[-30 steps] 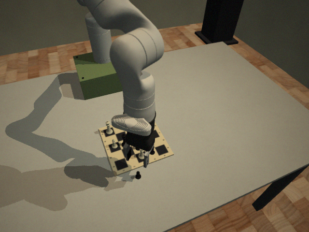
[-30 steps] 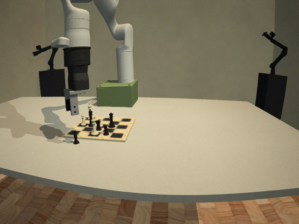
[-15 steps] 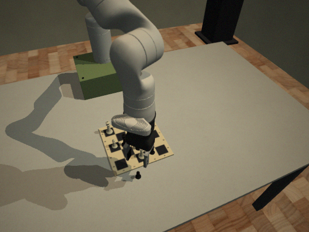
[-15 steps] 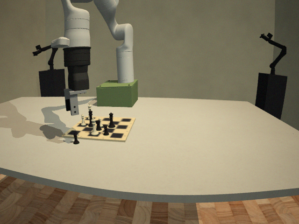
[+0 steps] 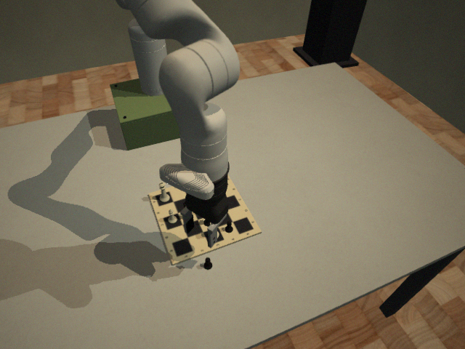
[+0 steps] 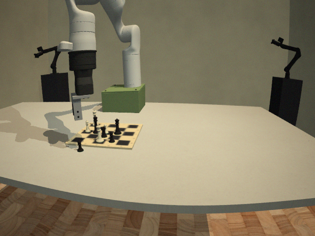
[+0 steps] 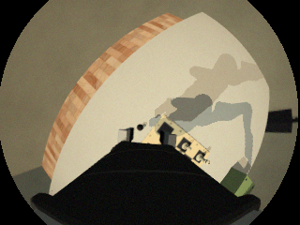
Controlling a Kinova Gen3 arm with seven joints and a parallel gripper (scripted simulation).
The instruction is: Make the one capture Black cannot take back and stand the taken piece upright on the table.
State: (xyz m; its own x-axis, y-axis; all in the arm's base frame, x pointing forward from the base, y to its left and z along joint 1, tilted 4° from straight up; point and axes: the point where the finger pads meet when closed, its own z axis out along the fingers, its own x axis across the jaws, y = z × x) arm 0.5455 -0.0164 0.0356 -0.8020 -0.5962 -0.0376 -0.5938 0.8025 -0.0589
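Right now my hand is 120 mm past the tall black piece and 70 mm above it. Round my hand: chessboard 120 mm behind, 110 mm below, 40 mm to the left; white pawn 120 mm behind, 90 mm below, 30 mm to the left; tall white piece 190 mm behind, 70 mm below, 40 mm to the right.
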